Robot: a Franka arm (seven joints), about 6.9 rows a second.
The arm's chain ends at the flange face. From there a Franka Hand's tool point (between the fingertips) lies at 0.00 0.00 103.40 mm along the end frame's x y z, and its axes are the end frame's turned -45 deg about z.
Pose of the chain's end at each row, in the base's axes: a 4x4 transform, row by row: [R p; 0 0 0 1], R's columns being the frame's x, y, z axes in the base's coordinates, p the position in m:
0.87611, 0.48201, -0.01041, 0.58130; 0.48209, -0.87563, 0.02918, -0.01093; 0.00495, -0.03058, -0.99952, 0.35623; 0, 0, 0, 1
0.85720, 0.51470, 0.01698, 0.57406; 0.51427, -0.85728, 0.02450, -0.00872; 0.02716, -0.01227, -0.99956, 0.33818; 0, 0, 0, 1
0.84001, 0.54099, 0.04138, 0.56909; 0.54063, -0.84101, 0.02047, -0.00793; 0.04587, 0.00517, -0.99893, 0.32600; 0, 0, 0, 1
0.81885, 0.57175, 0.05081, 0.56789; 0.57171, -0.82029, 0.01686, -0.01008; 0.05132, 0.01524, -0.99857, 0.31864; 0, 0, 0, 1
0.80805, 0.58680, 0.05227, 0.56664; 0.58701, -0.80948, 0.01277, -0.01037; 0.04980, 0.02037, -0.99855, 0.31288; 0, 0, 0, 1
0.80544, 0.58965, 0.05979, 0.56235; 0.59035, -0.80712, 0.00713, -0.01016; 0.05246, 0.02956, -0.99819, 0.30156; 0, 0, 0, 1
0.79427, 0.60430, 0.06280, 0.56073; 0.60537, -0.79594, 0.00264, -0.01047; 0.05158, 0.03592, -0.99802, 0.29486; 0, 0, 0, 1
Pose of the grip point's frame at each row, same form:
0.27867, 0.96034, -0.01041, 0.58022; 0.96005, -0.27827, 0.02918, -0.00791; 0.02512, -0.01812, -0.99952, 0.25288; 0, 0, 0, 1
0.24218, 0.97008, 0.01698, 0.57582; 0.96983, -0.24254, 0.02450, -0.00619; 0.02788, 0.01053, -0.99956, 0.23483; 0, 0, 0, 1
0.21144, 0.97651, 0.04138, 0.57337; 0.97697, -0.21240, 0.02047, -0.00581; 0.02878, 0.03609, -0.99893, 0.22271; 0, 0, 0, 1
0.17473, 0.98330, 0.05081, 0.57314; 0.98429, -0.17577, 0.01686, -0.00834; 0.02551, 0.04707, -0.99857, 0.21539; 0, 0, 0, 1
0.15645, 0.98631, 0.05227, 0.57204; 0.98747, -0.15731, 0.01277, -0.00905; 0.02081, 0.04962, -0.99855, 0.20963; 0, 0, 0, 1
0.15259, 0.98648, 0.05979, 0.56853; 0.98816, -0.15328, 0.00713, -0.00942; 0.01619, 0.05800, -0.99819, 0.19835; 0, 0, 0, 1
0.13433, 0.98894, 0.06280, 0.56722; 0.99088, -0.13475, 0.00264, -0.01020; 0.01107, 0.06187, -0.99802, 0.19166; 0, 0, 0, 1

